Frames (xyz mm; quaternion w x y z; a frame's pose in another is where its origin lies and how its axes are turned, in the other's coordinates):
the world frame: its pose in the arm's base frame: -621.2 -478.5 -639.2 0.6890 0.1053 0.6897 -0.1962
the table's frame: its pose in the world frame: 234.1 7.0 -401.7 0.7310 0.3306 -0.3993 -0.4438
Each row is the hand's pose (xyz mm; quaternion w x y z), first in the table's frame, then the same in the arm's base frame.
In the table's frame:
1: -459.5 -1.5 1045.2 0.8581 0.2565 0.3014 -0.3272
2: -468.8 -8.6 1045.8 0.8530 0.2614 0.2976 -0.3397
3: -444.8 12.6 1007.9 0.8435 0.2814 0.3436 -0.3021
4: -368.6 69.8 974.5 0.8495 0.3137 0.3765 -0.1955
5: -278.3 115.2 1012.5 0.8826 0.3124 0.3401 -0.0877
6: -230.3 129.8 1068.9 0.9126 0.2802 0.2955 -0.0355
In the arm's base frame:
1: -525.2 -92.3 131.4 0.2854 0.2480 0.1685 -0.9103
2: -530.3 -82.9 136.3 0.2743 0.2462 0.1604 -0.9156
3: -528.7 -99.9 89.7 0.2870 0.3011 0.1772 -0.8919
4: -499.1 -170.6 24.0 0.3632 0.3680 0.1854 -0.8356
5: -454.0 -268.7 24.9 0.4701 0.3611 0.1780 -0.7855
6: -424.5 -327.6 61.8 0.5342 0.3165 0.1823 -0.7624

